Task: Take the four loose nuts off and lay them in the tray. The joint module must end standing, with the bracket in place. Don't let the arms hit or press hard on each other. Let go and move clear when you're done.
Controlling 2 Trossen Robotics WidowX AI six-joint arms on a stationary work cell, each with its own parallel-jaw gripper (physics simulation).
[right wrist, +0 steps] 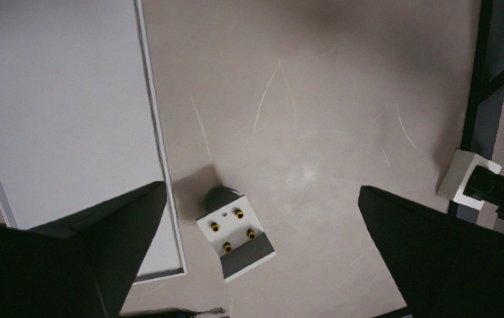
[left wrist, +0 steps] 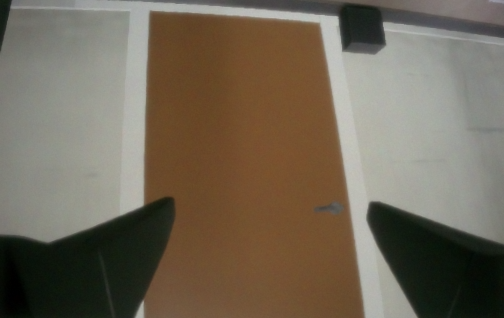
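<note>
The joint module, a dark round body, shows below centre in the right wrist view, partly hidden by its pale bracket. Several brass-coloured nuts sit on the bracket's plate. Whether the module stands upright is hard to tell. The white tray lies left of it, with a raised rim. My right gripper is open and empty, high above the table, with the module and bracket showing between and below its fingertips. My left gripper is open and empty, facing a door; module and tray do not show there.
In the right wrist view, a dark frame edge runs along the table's right side, with a white block bearing a black fitting. A dark object lies at the bottom edge. The left wrist view shows the brown door and a black box.
</note>
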